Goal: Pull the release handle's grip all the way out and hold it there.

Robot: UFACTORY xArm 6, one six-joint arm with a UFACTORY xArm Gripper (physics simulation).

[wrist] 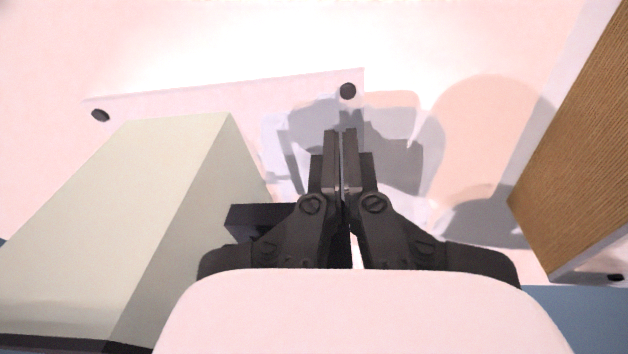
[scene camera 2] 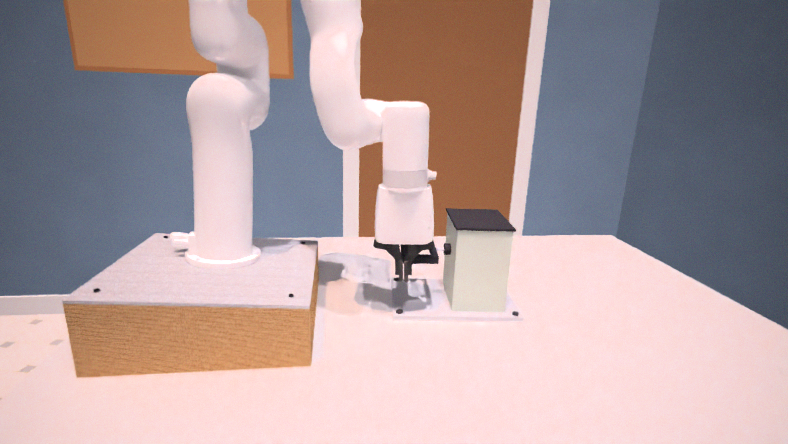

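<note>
The release handle's black grip is a frame standing out from the left face of a pale green box with a dark top. A short stretch of light rod shows between the grip and the dark collar on the box. My gripper points down at the grip's outer side, its fingers shut together with nothing between the tips. The fingers and knuckles cover part of the grip in the wrist view, so whether they touch it cannot be told.
The box stands on a light base plate with dark bolts, on the pale table. The arm's wood-sided pedestal stands left of the plate in the scene view and at the right of the wrist view.
</note>
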